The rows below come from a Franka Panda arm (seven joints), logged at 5 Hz.
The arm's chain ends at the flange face. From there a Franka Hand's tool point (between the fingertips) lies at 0.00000 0.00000 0.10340 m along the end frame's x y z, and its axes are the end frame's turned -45 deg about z.
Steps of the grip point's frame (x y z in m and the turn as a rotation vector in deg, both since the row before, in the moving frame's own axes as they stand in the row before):
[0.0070 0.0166 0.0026 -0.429 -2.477 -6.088]
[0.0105 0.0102 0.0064 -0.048 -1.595 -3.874]
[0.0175 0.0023 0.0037 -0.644 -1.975 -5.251]
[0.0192 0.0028 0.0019 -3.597 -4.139 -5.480]
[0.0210 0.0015 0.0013 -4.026 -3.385 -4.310]
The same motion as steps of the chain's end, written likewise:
[0.0191 0.0029 0.0027 -2.055 -1.448 -6.088]
[0.0165 -0.0024 0.0064 -1.162 -1.094 -3.874]
[0.0155 -0.0142 0.0038 -1.852 -0.941 -5.251]
[0.0158 -0.0215 0.0024 -5.470 -0.383 -5.480]
[0.0147 -0.0232 0.0017 -5.240 0.453 -4.310]

